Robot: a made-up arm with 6 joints. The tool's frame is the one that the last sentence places.
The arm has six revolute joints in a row. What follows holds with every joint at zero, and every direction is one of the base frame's. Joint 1 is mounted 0.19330 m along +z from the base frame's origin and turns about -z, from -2.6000 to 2.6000 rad. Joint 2 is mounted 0.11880 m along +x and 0.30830 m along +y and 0.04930 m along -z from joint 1 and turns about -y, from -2.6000 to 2.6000 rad. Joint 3 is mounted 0.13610 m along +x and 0.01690 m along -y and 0.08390 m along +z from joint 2 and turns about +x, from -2.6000 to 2.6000 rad. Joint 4 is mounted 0.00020 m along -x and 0.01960 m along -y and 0.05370 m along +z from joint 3 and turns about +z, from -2.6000 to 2.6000 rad. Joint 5 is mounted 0.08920 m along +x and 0.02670 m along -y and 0.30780 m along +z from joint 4 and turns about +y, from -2.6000 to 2.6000 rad. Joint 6 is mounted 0.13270 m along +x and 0.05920 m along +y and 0.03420 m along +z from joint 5 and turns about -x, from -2.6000 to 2.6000 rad. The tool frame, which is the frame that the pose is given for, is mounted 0.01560 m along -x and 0.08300 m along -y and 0.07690 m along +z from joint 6; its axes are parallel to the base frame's.
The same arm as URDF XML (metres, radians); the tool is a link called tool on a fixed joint. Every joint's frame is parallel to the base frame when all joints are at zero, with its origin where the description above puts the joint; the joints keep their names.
<robot name="arm">
  <joint name="tool_joint" type="fixed">
    <parent link="link6"/>
    <child link="tool"/>
    <origin xyz="-0.0156 -0.0830 0.0769"/>
  </joint>
  <joint name="joint 6" type="revolute">
    <parent link="link5"/>
    <child link="link6"/>
    <origin xyz="0.1327 0.0592 0.0342"/>
    <axis xyz="-1 0 0"/>
    <limit lower="-2.6000" upper="2.6000"/>
  </joint>
  <joint name="joint 5" type="revolute">
    <parent link="link4"/>
    <child link="link5"/>
    <origin xyz="0.0892 -0.0267 0.3078"/>
    <axis xyz="0 1 0"/>
    <limit lower="-2.6000" upper="2.6000"/>
  </joint>
  <joint name="joint 4" type="revolute">
    <parent link="link3"/>
    <child link="link4"/>
    <origin xyz="-0.0002 -0.0196 0.0537"/>
    <axis xyz="0 0 1"/>
    <limit lower="-2.6000" upper="2.6000"/>
  </joint>
  <joint name="joint 3" type="revolute">
    <parent link="link2"/>
    <child link="link3"/>
    <origin xyz="0.1361 -0.0169 0.0839"/>
    <axis xyz="1 0 0"/>
    <limit lower="-2.6000" upper="2.6000"/>
  </joint>
  <joint name="joint 2" type="revolute">
    <parent link="link1"/>
    <child link="link2"/>
    <origin xyz="0.1188 0.3083 -0.0493"/>
    <axis xyz="0 -1 0"/>
    <limit lower="-2.6000" upper="2.6000"/>
  </joint>
  <joint name="joint 1" type="revolute">
    <parent link="base"/>
    <child link="link1"/>
    <origin xyz="0.0000 0.0000 0.1933"/>
    <axis xyz="0 0 -1"/>
    <limit lower="-2.6000" upper="2.6000"/>
  </joint>
  <link name="base"/>
  <link name="link1"/>
  <link name="link2"/>
  <link name="link3"/>
  <link name="link4"/>
  <link name="link5"/>
  <link name="link6"/>
  <link name="tool"/>
</robot>

